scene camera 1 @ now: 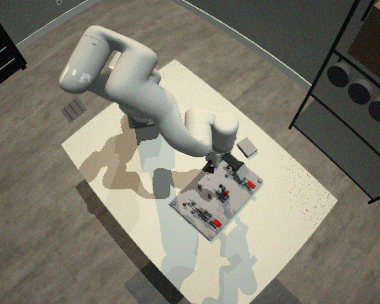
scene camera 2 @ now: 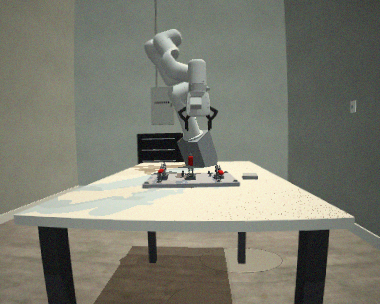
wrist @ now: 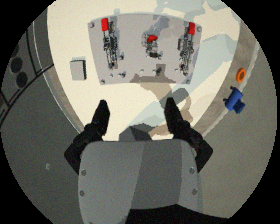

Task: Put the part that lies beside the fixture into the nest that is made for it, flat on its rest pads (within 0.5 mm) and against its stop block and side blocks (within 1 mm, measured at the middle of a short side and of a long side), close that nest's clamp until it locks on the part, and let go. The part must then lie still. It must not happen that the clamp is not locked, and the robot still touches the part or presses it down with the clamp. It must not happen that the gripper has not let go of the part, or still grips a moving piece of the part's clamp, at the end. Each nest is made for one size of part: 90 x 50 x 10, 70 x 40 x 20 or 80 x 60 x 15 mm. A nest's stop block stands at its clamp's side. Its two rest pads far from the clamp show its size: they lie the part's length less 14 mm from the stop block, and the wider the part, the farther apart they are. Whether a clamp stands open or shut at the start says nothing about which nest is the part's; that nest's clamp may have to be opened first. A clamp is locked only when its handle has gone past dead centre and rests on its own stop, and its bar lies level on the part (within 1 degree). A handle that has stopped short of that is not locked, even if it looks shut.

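The gripper (scene camera 2: 198, 130) is visible in scene camera 2, and the wrist view shows the gripper too (wrist: 136, 105). A grey fixture plate (scene camera 1: 239, 193) appears in scene camera 1, and scene camera 2 shows the plate as well (scene camera 2: 175, 180).
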